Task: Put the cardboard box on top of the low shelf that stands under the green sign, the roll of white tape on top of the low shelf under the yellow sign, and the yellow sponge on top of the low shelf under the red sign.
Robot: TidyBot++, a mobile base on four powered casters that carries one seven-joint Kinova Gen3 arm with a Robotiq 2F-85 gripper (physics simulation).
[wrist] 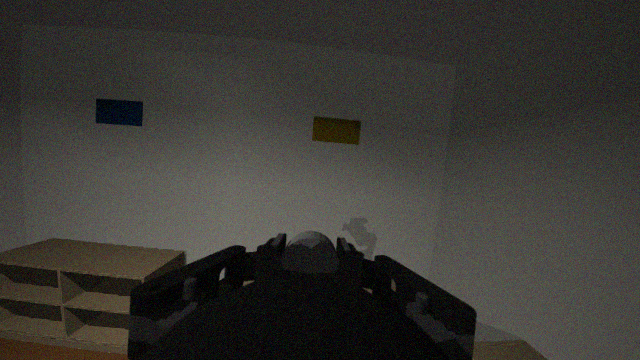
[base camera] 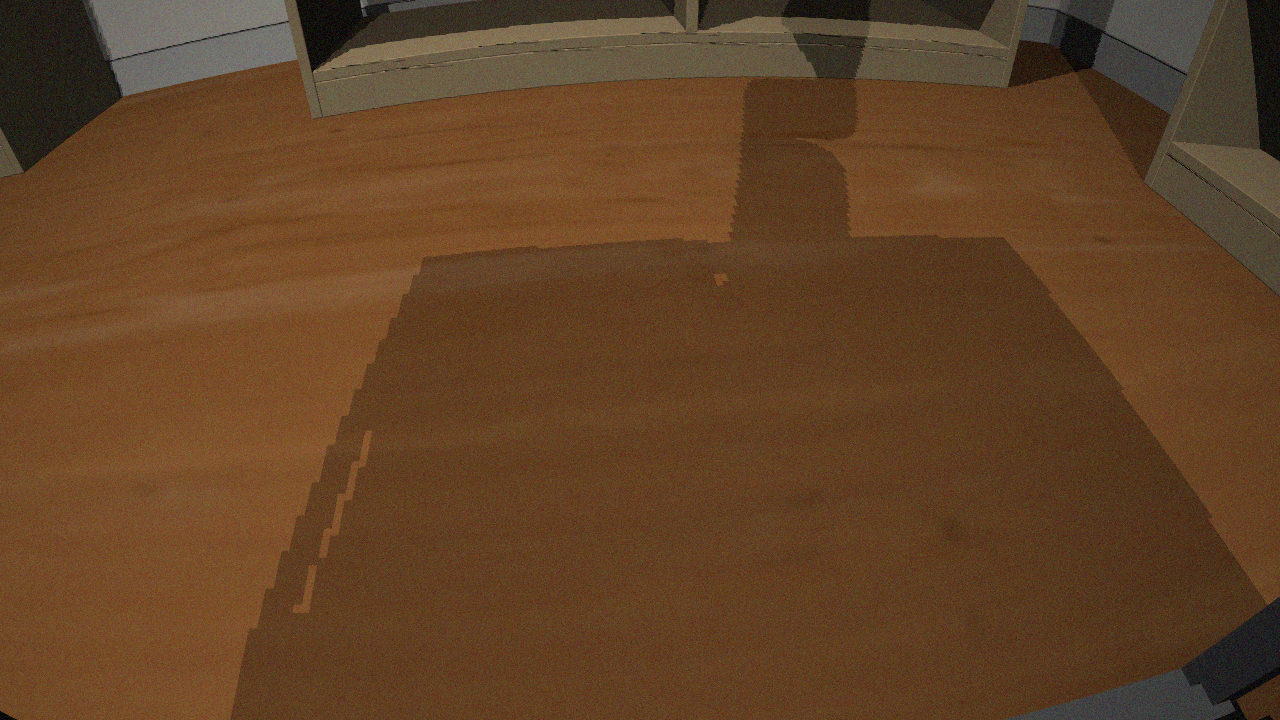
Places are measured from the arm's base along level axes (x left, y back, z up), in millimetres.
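Pixels of known places: gripper, fingertip midpoint: (wrist: 311,245).
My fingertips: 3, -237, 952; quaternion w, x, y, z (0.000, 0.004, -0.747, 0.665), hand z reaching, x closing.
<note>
For each thing: its top centre in the pictures, then the offset to it from my fingertips, as dx, dy, dz. "spot": a spot on its surface instead. Level surfaces: height alone.
- white tape, middle of its top: (wrist: 312,233) +0, +13, +17
- yellow sign, middle of its top: (wrist: 337,118) -132, -1310, +503
- low shelf, its level: dz -738
- wooden piece, surface spot: (wrist: 507,349) spot: -1010, -536, -738
- wooden floor, its level: dz -1348
My gripper (wrist: 311,245) is shut on a rounded, greyish-white thing, the roll of white tape (wrist: 310,257), at the lower middle of the wrist view. The yellow sign (wrist: 336,130) is on the far wall, above and slightly right of the gripper. The gripper hides the area low under this sign, so a shelf there does not show in the wrist view. In the base view a low shelf (base camera: 662,64) stands at the far side; its top is out of frame. The cardboard box, the yellow sponge, the green sign and the red sign do not show.
A blue sign (wrist: 119,112) hangs at the left, above a low shelf (wrist: 100,256). A corner of another wooden piece (wrist: 507,349) shows at the lower right. A shelf (base camera: 1230,192) stands at the right edge of the base view. The robot's shadow lies on the wooden floor (base camera: 179,402).
</note>
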